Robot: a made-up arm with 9 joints. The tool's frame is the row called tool. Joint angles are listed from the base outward.
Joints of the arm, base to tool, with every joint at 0 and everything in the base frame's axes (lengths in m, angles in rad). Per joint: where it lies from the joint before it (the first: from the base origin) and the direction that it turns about. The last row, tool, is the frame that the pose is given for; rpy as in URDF.
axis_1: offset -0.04 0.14 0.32 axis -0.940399 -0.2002 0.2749
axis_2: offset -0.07 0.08 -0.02 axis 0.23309 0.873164 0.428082
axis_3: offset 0.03 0 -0.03 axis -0.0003 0.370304 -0.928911
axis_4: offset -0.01 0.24 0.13 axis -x
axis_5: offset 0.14 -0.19 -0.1 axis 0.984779 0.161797 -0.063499
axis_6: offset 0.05 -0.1 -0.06 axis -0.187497 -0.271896 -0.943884
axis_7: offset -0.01 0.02 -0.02 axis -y
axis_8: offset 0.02 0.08 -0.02 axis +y
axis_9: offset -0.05 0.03 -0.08 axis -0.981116 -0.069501 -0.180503
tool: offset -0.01 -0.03 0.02 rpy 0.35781 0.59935 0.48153
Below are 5 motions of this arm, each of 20 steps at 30 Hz.
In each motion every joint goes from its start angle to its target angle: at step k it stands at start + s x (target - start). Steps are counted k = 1, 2, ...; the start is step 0. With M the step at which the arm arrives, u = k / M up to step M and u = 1 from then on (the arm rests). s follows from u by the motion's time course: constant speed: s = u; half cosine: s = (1 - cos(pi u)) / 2; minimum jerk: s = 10 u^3 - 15 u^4 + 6 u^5.
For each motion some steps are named. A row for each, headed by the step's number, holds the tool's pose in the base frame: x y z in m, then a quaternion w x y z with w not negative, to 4 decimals.
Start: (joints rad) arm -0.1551 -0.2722 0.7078 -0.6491 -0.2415 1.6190 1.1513 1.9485 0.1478
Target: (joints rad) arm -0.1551 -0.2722 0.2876 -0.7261 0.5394 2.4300 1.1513 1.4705 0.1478
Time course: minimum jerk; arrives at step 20
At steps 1, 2, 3, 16, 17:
1: 0.2272 0.1406 0.1119 0.3570 0.6628 0.1726 -0.6352
2: 0.2280 0.1412 0.1116 0.3554 0.6635 0.1720 -0.6355
3: 0.2297 0.1428 0.1111 0.3515 0.6651 0.1706 -0.6364
16: 0.2876 0.3016 0.0731 0.1392 0.6243 0.3150 -0.7012
17: 0.2876 0.3100 0.0723 0.1342 0.6173 0.3261 -0.7032

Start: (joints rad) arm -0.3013 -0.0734 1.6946 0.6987 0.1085 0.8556 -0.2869 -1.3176 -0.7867
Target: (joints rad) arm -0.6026 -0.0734 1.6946 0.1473 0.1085 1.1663 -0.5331 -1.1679 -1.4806
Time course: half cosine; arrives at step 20
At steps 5, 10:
5: -0.2779 -0.0239 0.2116 0.8310 -0.0720 0.3460 -0.4297
10: -0.2986 0.0546 0.1461 0.8238 0.0771 0.2541 -0.5009

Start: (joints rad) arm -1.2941 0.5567 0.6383 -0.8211 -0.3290 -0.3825 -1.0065 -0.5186 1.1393
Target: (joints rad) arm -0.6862 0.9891 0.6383 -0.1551 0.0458 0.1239 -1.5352 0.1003 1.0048
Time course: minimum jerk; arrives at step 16
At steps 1, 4, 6, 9, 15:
1: 0.0094 0.4773 0.5312 0.5330 0.4284 0.5640 0.4629
4: -0.0101 0.4745 0.5061 0.4882 0.3789 0.5965 0.5122
6: -0.0346 0.4657 0.4632 0.3950 0.2969 0.6510 0.5763
9: -0.0560 0.4415 0.3792 0.1613 0.1562 0.7482 0.6243
15: -0.0524 0.4146 0.2849 0.1344 -0.0599 -0.8198 -0.5534

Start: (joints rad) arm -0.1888 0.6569 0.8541 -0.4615 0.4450 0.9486 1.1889 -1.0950 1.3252
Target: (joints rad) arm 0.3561 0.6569 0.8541 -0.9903 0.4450 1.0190 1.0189 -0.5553 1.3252
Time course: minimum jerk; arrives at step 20
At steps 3, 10, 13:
3: -0.0264 0.2696 -0.1185 0.2936 -0.6044 -0.0007 -0.7406
10: -0.0047 0.2532 -0.1939 0.2397 -0.5132 0.1243 -0.8147
13: 0.0216 0.2369 -0.2320 0.2260 -0.4395 0.1854 -0.8493

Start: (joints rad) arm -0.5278 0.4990 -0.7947 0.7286 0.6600 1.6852 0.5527 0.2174 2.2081
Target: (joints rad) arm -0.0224 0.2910 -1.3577 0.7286 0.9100 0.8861 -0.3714 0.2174 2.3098
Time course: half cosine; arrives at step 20
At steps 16, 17, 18, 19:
16: -0.1044 0.4770 0.3845 0.6418 -0.7260 0.1994 -0.1458
17: -0.1213 0.4714 0.3801 0.6332 -0.7435 0.1778 -0.1207
18: -0.1334 0.4667 0.3769 0.6257 -0.7562 0.1617 -0.1024
19: -0.1406 0.4635 0.3748 0.6206 -0.7639 0.1519 -0.0912

